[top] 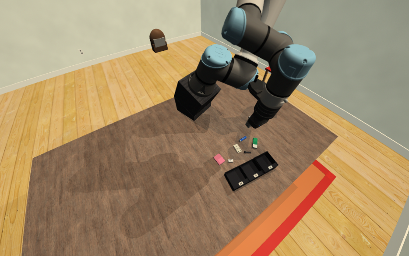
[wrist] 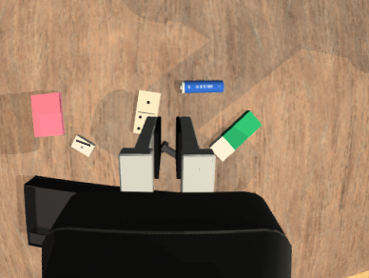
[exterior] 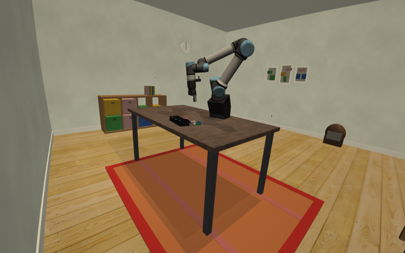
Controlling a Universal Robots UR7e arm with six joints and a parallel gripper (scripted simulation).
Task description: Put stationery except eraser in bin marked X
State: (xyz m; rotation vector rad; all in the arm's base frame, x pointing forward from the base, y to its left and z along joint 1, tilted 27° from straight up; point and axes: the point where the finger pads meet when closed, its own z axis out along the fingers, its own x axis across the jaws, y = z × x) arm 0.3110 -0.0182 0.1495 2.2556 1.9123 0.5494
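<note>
Now: hand 19 cm above the black three-part bin, 13 cm short of it and 7 cm to the left of it. Also, from my hand: domino: 21 cm below, 2 cm to the right; black bolt: 21 cm below, 5 cm ahead; blue battery: 20 cm below, 5 cm to the left, 2 cm behind.
</note>
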